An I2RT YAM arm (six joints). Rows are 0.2 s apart.
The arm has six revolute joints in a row. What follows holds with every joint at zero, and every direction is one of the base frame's. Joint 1 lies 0.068 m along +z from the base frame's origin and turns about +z. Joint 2 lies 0.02 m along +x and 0.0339 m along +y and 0.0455 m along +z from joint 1 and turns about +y. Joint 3 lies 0.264 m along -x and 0.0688 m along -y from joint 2 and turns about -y. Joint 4 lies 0.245 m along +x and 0.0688 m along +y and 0.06 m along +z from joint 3 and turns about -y. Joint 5 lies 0.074 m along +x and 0.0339 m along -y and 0.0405 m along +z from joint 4 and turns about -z. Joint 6 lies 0.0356 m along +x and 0.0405 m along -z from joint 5 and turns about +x. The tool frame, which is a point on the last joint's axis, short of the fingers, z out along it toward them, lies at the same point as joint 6; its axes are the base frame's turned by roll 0, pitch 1.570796 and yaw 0 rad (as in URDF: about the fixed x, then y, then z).
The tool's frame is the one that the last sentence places.
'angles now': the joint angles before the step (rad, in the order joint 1, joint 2, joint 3, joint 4, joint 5, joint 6). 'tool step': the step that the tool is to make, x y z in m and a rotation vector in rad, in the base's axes. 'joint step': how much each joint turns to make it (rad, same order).
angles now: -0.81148, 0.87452, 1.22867, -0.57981, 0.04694, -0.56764
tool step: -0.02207, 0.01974, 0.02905, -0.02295, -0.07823, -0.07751
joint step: 0.00003, -0.04004, 0.10571, -0.07968, 0.06827, 0.05519
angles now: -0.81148, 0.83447, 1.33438, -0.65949, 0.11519, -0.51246
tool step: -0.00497, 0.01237, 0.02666, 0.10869, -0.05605, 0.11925
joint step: -0.00002, 0.05522, 0.18095, -0.17032, -0.13828, 0.09202
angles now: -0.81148, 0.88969, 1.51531, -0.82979, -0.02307, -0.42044
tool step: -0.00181, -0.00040, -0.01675, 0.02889, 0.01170, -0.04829
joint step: 0.00002, -0.03976, -0.08086, 0.01209, 0.04469, 0.02161
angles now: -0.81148, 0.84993, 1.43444, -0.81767, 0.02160, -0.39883
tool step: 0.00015, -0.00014, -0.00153, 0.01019, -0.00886, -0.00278
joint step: -0.00003, -0.00316, -0.00787, 0.00313, -0.00044, 0.01372
